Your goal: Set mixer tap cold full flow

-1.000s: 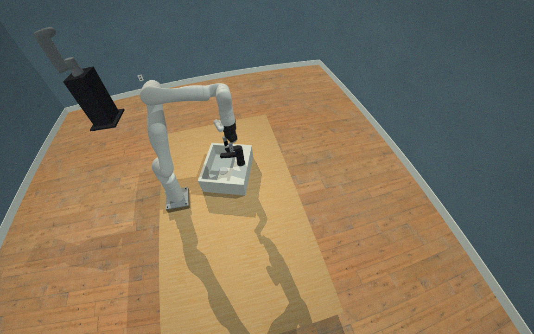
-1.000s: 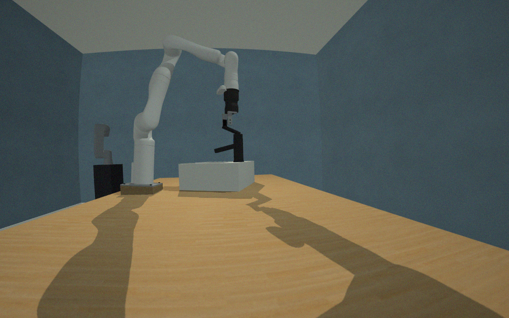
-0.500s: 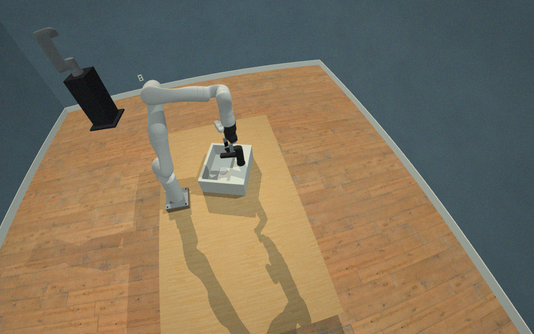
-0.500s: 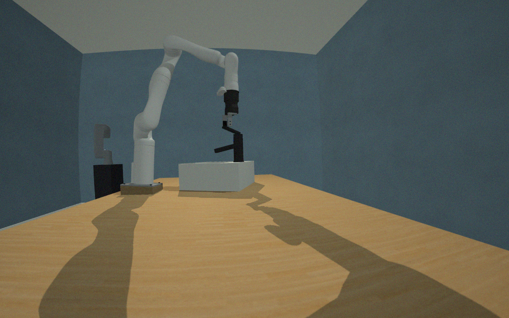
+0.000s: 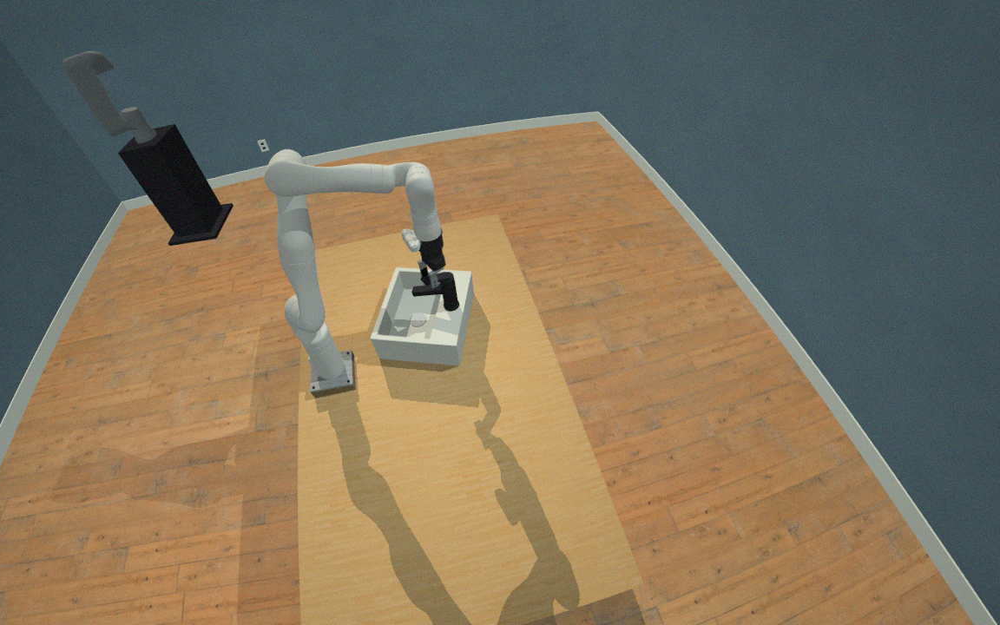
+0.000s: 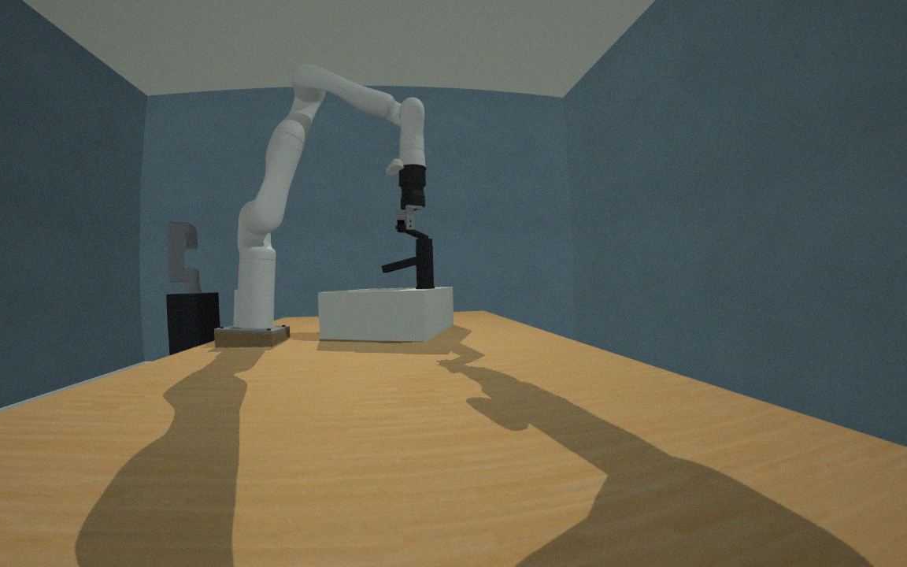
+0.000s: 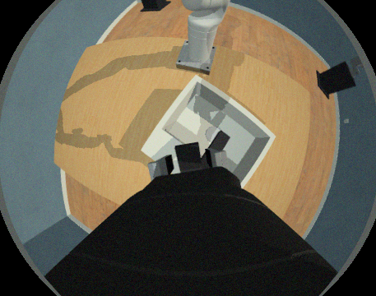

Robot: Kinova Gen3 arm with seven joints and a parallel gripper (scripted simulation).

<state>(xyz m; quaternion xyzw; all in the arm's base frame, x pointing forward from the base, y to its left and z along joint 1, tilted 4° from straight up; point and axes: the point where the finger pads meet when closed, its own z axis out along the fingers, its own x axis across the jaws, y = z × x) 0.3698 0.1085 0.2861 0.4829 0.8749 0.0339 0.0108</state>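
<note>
The lever is 2 cm ahead of my hand, 1 cm to the left of it and 2 cm below it. Also, from my hand: white basin 7 cm behind, 6 cm to the left, 26 cm below.
</note>
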